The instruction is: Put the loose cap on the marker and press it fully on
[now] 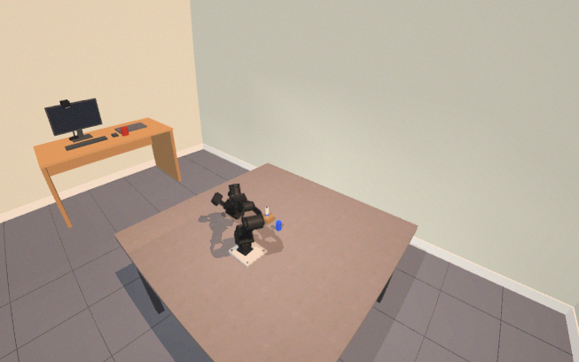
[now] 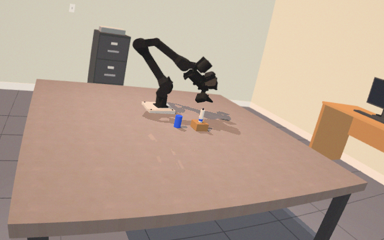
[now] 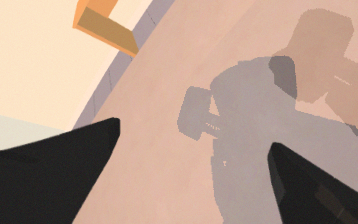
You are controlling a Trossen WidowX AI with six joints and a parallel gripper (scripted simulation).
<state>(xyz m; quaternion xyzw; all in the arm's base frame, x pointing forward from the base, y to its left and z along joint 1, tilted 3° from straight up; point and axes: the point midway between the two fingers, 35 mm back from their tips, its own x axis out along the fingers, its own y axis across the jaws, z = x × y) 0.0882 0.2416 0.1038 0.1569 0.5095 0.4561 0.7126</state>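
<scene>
My gripper tip is 300 mm to the left of the blue cap, 160 mm short of it and 90 mm above it. Also, from my gripper tip: holder block (200 mm to the right, 190 mm ahead, 100 mm below).
</scene>
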